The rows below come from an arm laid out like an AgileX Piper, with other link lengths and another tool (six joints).
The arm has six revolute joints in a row. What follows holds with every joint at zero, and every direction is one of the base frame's. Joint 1 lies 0.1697 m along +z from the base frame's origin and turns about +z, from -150 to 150 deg. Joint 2 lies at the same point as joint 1 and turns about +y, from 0 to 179.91 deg. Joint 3 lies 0.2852 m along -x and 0.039 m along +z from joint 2 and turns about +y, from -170 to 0 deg. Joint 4 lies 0.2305 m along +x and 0.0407 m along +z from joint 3 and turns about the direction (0.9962, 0, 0.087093), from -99.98 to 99.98 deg. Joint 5 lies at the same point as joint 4 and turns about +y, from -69.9 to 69.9 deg. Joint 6 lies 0.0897 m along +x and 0.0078 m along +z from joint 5 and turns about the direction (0.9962, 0, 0.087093), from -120 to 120 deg. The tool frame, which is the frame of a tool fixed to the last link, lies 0.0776 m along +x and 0.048 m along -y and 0.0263 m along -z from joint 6; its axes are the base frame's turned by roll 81.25, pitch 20.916 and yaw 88.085 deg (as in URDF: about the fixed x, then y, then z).
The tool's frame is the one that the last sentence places.
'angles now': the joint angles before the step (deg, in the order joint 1, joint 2, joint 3, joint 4, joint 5, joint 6). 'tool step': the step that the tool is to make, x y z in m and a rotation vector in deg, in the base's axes. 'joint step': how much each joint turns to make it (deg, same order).
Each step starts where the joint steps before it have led.
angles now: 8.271, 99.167, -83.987, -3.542, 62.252, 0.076
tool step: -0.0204, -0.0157, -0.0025, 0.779, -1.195, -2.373
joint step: -2.638, -4.646, 6.673, 0.676, -3.324, -0.225
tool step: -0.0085, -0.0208, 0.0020, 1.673, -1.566, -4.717
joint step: -4.514, -2.062, 1.883, 1.634, -1.486, -0.093
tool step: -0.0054, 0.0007, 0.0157, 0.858, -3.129, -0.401
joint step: -0.268, -3.071, 0.040, 0.824, -0.113, -0.017
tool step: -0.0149, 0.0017, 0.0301, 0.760, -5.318, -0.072
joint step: 0.011, -6.057, 0.081, 0.678, 0.647, 0.013
